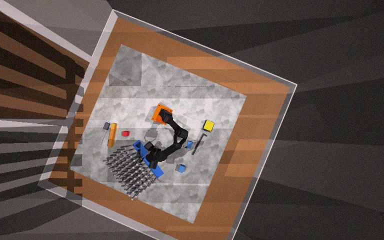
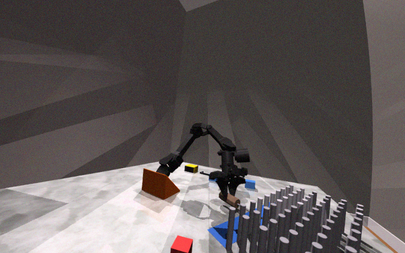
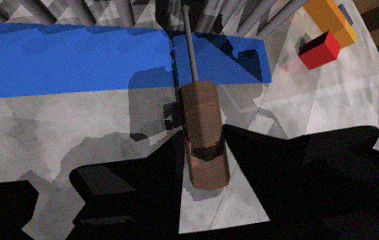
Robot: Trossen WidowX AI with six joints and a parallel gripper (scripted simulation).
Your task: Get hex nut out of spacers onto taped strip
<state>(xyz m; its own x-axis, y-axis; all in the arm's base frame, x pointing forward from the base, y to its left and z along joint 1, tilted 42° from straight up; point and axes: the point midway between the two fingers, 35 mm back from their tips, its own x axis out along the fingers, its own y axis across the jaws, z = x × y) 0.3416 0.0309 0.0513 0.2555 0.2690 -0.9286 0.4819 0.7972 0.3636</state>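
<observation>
The blue taped strip lies 11 cm ahead of my gripper tip, 4 cm below it and 1 cm to the right of it. The rest, counted from my gripper tip: wooden-handled tool 9 cm ahead, 5 cm to the right; then orange bar 41 cm to the right, 3 cm ahead, 2 cm below; then red cube 29 cm to the right, 3 cm behind, 2 cm below.
</observation>
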